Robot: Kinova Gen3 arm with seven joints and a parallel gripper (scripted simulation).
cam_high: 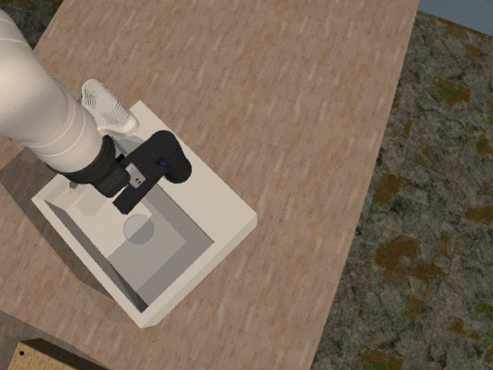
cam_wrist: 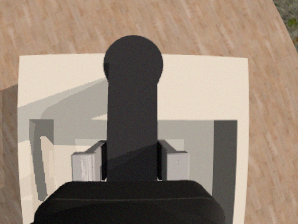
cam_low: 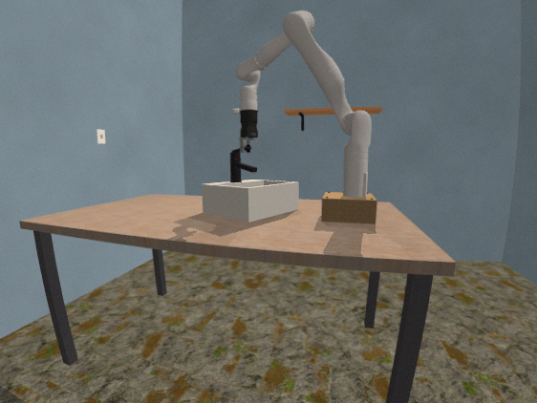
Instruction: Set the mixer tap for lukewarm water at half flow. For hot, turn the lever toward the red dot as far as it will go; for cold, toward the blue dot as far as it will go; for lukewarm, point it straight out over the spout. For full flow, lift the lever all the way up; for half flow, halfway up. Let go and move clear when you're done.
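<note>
The lever is 2 cm ahead of my hand and 1 cm to the right of it. The rest, counted from my hand: white sink basin (5 cm behind, 1 cm to the left, 24 cm below); then black mixer tap (4 cm ahead, 1 cm to the right, 5 cm below).
</note>
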